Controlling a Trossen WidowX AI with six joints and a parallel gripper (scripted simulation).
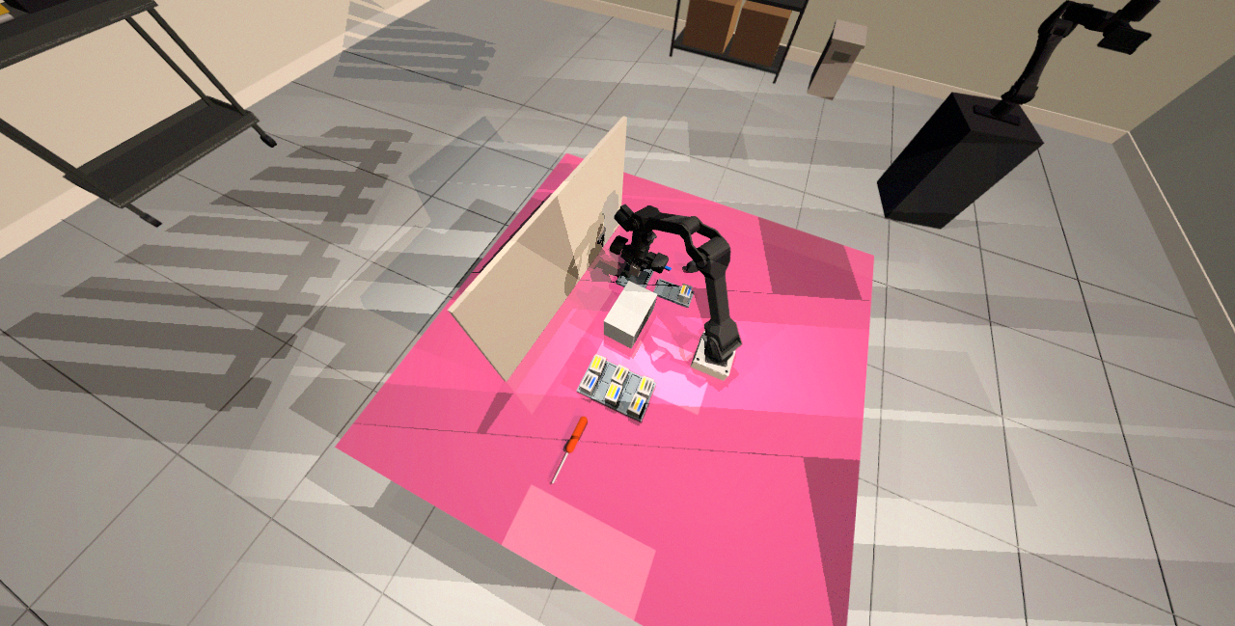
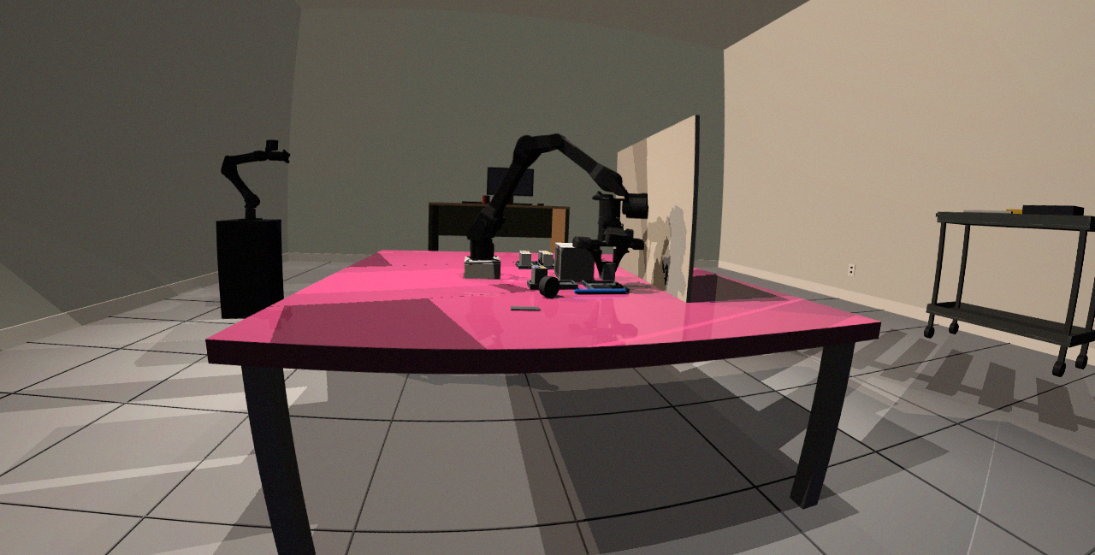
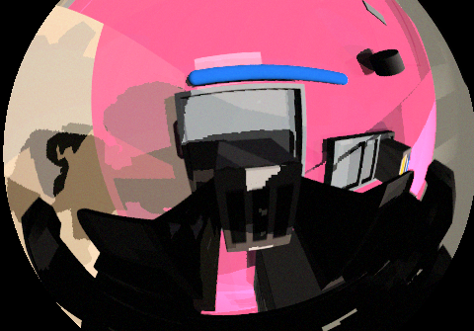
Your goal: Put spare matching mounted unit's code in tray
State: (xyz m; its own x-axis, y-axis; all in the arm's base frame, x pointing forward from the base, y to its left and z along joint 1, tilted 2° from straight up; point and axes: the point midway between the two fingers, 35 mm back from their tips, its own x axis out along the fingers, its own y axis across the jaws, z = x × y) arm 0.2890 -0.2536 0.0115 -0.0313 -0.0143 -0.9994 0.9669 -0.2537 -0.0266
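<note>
The grey tray is 3 cm below my gripper tip. From my gripper tip the other things lie so: black round object 19 cm behind, 6 cm to the right, 1 cm below; then spare 2 cm above; then grey box 19 cm to the left, 1 cm behind, 1 cm above.
</note>
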